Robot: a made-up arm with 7 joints.
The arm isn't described. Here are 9 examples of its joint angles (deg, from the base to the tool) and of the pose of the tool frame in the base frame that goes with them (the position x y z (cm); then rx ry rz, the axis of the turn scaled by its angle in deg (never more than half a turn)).
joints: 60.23 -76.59 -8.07 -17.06 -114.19 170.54 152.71
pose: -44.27 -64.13 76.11 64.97 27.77 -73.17
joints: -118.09 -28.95 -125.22 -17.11 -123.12 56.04 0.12
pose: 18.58 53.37 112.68 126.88 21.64 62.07
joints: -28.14 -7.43 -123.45 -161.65 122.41 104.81 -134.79
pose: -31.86 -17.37 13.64 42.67 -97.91 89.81
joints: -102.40 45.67 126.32 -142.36 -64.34 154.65 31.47
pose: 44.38 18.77 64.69 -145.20 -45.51 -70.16
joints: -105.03 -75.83 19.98 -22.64 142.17 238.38 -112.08
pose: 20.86 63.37 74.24 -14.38 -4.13 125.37
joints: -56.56 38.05 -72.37 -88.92 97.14 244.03 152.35
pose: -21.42 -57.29 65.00 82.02 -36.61 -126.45
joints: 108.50 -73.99 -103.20 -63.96 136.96 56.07 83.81
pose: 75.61 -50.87 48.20 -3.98 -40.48 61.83
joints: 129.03 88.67 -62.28 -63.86 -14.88 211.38 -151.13
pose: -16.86 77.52 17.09 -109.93 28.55 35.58
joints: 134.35 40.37 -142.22 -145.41 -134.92 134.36 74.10
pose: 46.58 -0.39 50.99 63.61 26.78 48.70
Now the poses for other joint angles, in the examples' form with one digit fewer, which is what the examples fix.
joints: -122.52 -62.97 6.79 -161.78 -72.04 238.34 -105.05
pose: -1.2 -19.1 66.3 45.9 75.9 -52.1
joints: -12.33 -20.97 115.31 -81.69 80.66 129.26 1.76
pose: -25.7 69.3 78.8 -88.8 -71.8 29.7
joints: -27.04 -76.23 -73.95 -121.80 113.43 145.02 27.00
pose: -34.8 -51.0 48.5 43.2 27.0 -50.0
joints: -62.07 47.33 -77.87 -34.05 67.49 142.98 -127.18
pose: 2.4 -70.8 97.1 96.7 19.7 -21.3
